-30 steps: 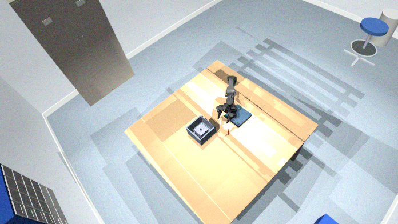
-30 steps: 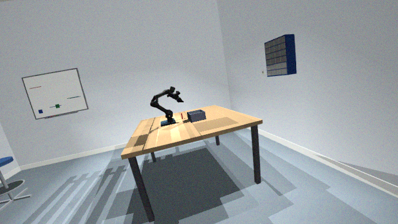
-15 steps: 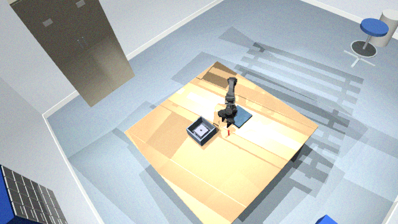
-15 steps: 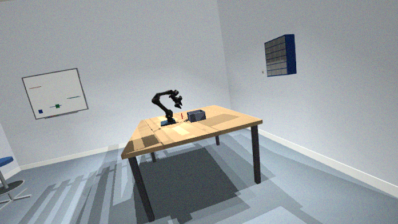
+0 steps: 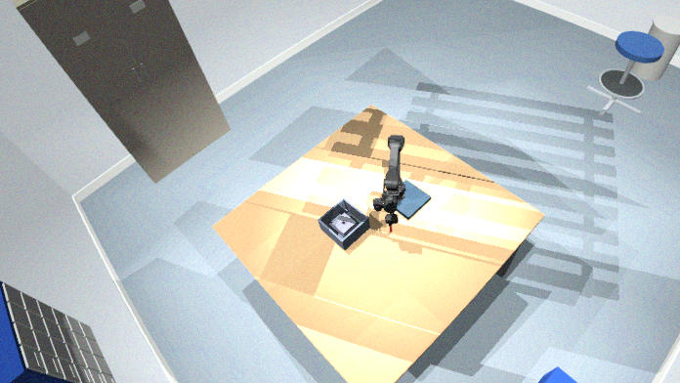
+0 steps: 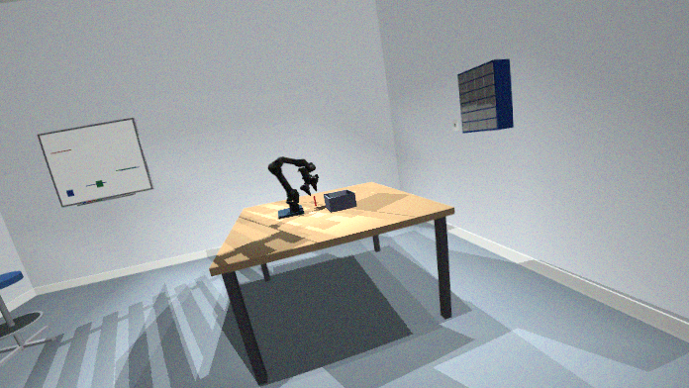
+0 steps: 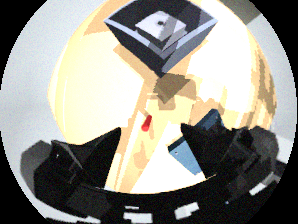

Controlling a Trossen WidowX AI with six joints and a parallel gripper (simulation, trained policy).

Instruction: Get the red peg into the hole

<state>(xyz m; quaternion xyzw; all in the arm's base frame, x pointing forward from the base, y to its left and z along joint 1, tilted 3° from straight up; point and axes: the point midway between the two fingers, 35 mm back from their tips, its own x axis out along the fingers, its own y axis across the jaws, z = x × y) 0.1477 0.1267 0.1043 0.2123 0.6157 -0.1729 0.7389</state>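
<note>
My gripper tip is now 20 mm to the right of the red peg and 60 mm above it. From my gripper tip the other things lie so: grey box: 180 mm ahead, 150 mm to the right, 80 mm below; then plate: 180 mm ahead, 150 mm to the right, 60 mm below.
</note>
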